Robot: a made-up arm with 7 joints.
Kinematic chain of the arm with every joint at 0, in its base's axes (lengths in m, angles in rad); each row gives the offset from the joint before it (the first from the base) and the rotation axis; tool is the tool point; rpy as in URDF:
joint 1: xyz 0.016 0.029 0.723 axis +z
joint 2: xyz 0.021 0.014 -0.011 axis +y
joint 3: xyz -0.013 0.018 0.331 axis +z
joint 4: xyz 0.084 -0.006 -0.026 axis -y
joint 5: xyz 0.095 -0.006 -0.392 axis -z
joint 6: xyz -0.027 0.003 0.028 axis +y
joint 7: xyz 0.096 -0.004 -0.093 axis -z
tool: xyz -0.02 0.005 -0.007 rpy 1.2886 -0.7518 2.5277
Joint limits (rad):
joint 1: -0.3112..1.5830
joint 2: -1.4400..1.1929
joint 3: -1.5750..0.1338
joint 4: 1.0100..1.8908
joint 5: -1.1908..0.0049
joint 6: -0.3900..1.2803
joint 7: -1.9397..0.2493
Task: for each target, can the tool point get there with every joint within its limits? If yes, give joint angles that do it. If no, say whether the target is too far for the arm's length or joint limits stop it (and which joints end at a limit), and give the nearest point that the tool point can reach.
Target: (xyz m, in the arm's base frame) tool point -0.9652 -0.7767 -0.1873
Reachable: no: too far | nearest point -0.5381 -0.4260 0.6597 | short by 1.011 m
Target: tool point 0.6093 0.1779 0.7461
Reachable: yes | joints 1.2210 0.7862 -1.1182 1.3002 -0.7543 0.6851 -0.7835
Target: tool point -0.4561 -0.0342 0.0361
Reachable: no: joint limits stop it (at a limit: joint 1, joint 2, joint 3, joint 4, joint 5, joint 7) | nearest point -0.0807 0.2718 0.2988 | short by 0.551 m
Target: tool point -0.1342 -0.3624 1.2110
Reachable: yes | joints -0.0553 -1.0668 -0.8470 1.4210 -0.5920 0.1295 -1.1019
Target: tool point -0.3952 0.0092 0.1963
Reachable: no: joint limits stop it (at a limit: joint 1, joint 2, joint 3, joint 4, joint 5, joint 6, joint 7) | nearest point -0.0798 0.2667 0.3037 | short by 0.421 m
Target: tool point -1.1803 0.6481 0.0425
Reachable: no: too far | nearest point -0.1656 0.5261 0.3568 | short by 1.069 m
